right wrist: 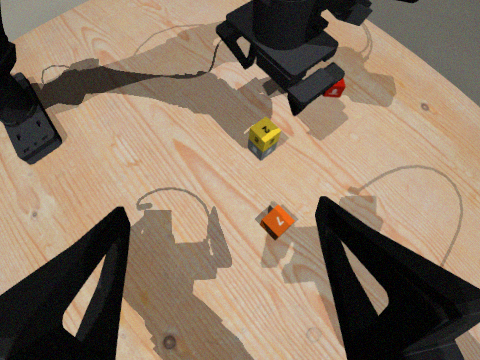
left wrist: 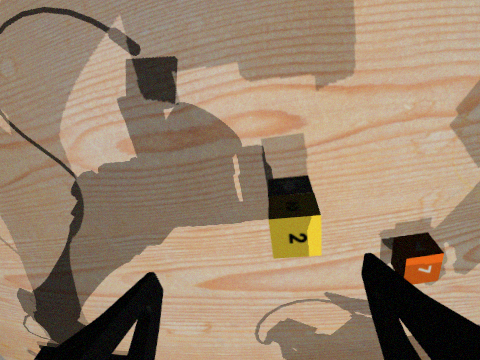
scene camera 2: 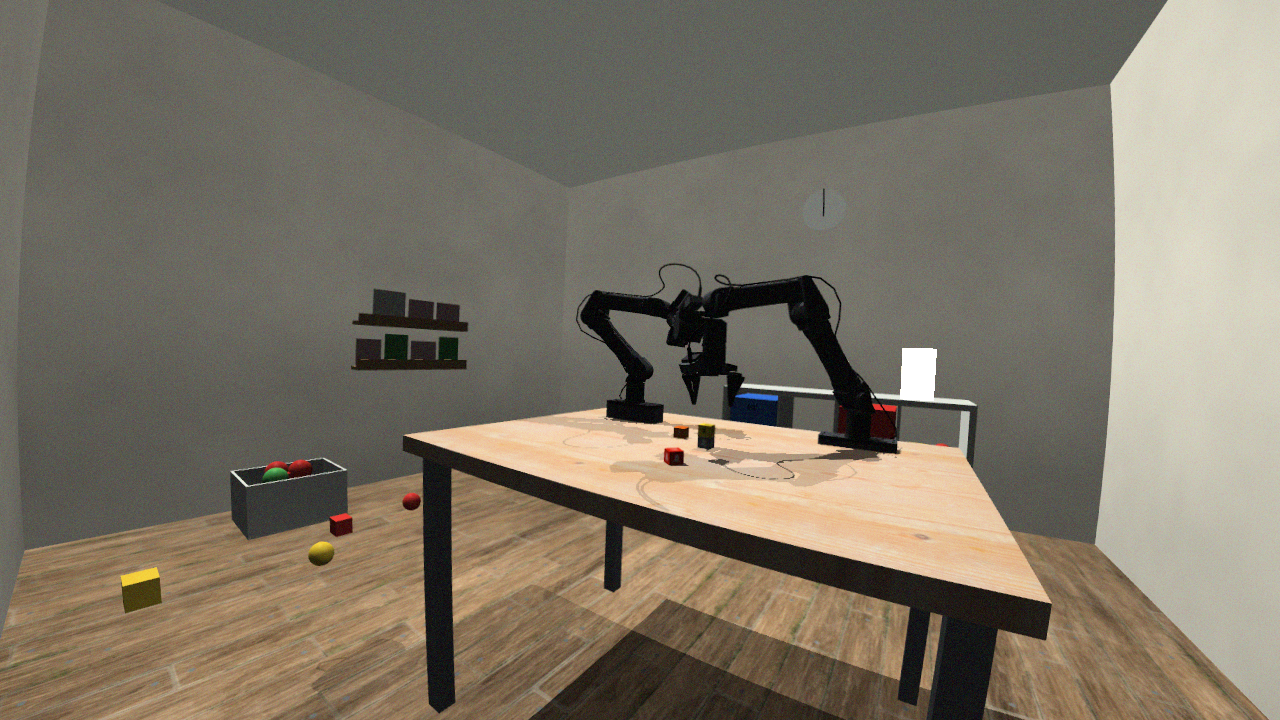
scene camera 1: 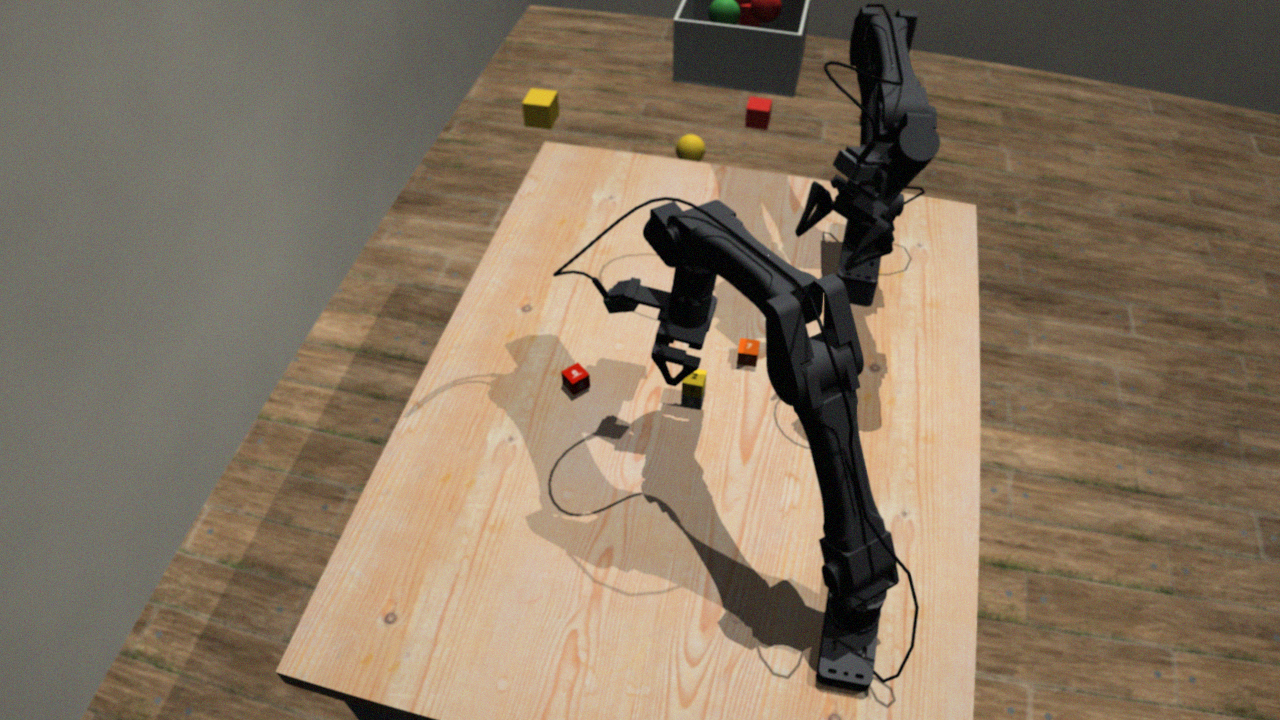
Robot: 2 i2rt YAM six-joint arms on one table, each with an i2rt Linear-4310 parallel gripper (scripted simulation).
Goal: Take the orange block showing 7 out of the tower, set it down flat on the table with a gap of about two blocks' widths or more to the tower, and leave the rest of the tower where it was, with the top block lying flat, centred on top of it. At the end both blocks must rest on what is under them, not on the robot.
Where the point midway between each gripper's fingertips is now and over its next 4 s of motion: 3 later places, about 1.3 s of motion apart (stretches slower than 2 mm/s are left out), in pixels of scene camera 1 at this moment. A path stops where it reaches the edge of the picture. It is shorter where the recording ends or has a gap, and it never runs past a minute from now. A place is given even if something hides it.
My left gripper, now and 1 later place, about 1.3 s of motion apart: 678,361; 567,364
My right gripper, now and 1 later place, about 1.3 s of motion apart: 820,251; 708,354
